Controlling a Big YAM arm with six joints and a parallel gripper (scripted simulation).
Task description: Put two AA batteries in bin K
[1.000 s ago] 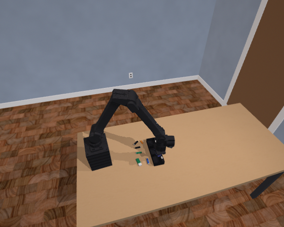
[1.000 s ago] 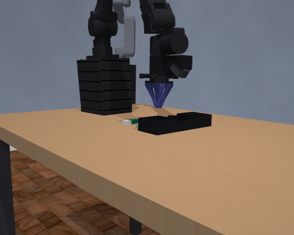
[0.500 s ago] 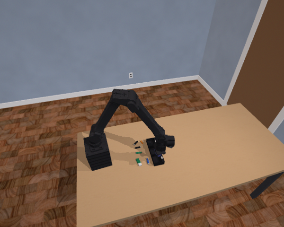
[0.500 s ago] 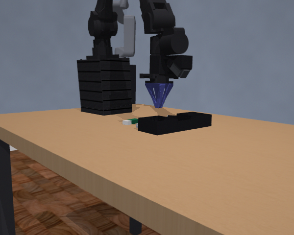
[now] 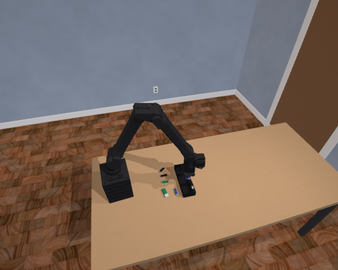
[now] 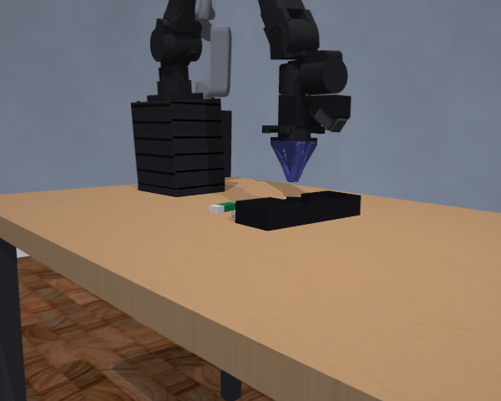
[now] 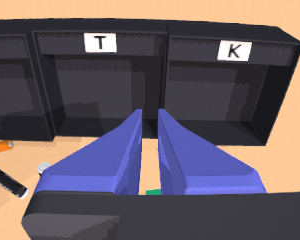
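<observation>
Now: the black bin 60 mm below my hand and 30 mm to the left of it. Round my hand: blue AA battery (90 mm behind, 70 mm below, 30 mm to the right); white eraser (160 mm behind, 70 mm below, 20 mm to the right); green AA battery (130 mm behind, 70 mm to the left, 70 mm below).
</observation>
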